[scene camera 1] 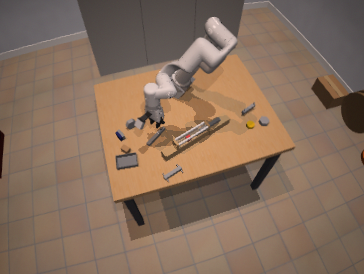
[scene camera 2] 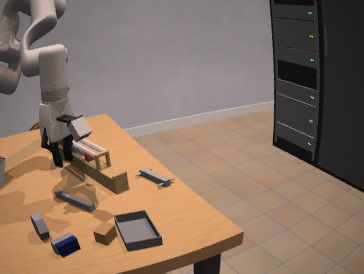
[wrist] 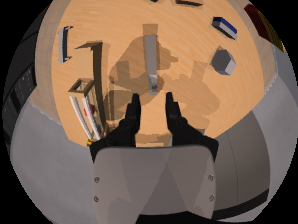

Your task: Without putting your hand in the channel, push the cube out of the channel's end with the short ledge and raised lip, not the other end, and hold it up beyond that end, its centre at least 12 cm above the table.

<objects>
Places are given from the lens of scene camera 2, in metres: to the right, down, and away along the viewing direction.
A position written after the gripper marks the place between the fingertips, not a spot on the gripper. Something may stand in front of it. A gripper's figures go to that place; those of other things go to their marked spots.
gripper [scene camera 2: 64, 163]: -0.30, 0.07, 0.80
grey tray [scene camera 2: 137, 226]: -0.10, 0.21, 0.74
</objects>
